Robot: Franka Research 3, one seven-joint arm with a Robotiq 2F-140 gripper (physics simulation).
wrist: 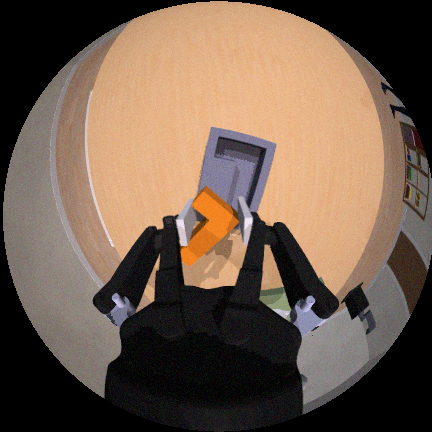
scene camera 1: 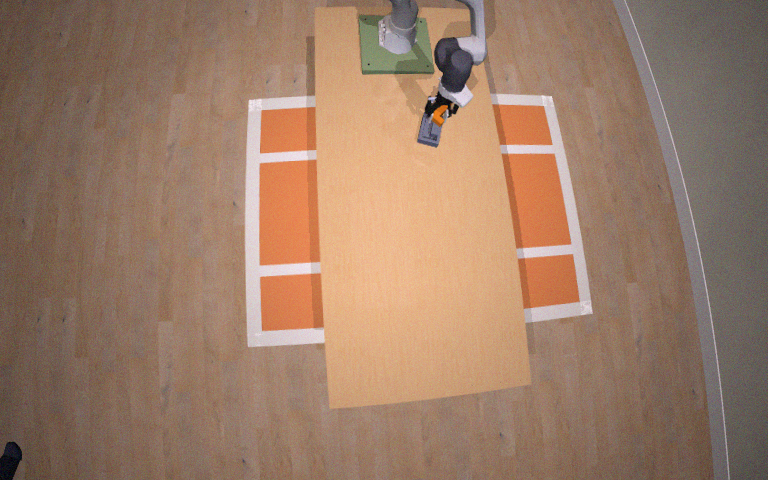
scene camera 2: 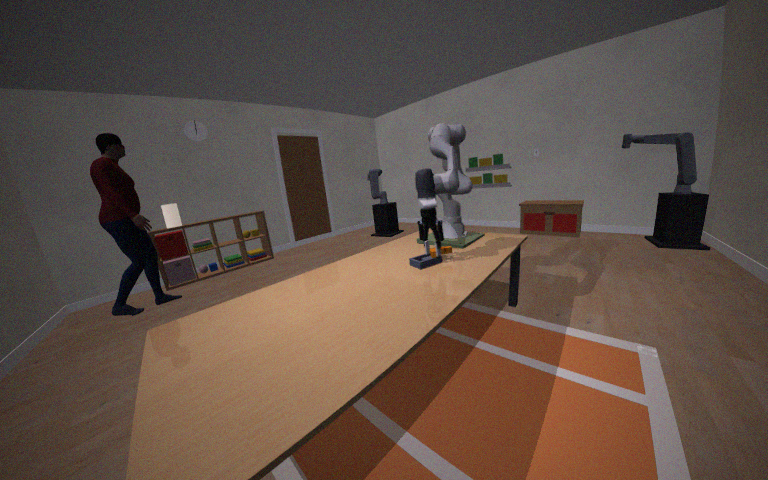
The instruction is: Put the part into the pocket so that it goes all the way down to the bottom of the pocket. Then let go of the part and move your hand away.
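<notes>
The orange L-shaped part (scene camera 1: 438, 117) (scene camera 2: 433, 252) (wrist: 221, 220) is between the fingers of my gripper (scene camera 1: 441, 108) (wrist: 216, 207), which is shut on it. The part is raised over the table. In the wrist view it overlaps the near end of the grey-blue block (scene camera 1: 428, 143) (scene camera 2: 417, 262) (wrist: 214, 172), and its short arm points to the upper left. The L-shaped pocket (wrist: 252, 172) in the block has its corner at the upper right. The part is turned at an angle to the pocket, not lined up with it. The near end of the pocket is hidden by the part and a finger.
The block lies on the long wooden table (scene camera 1: 419, 254) (scene camera 2: 294, 339) (wrist: 225, 75). The arm's green base plate (scene camera 1: 396, 66) (scene camera 2: 471, 240) is behind the gripper. A person (scene camera 2: 116, 192) stands on the floor beyond the table, near a low shelf unit (scene camera 2: 212, 234).
</notes>
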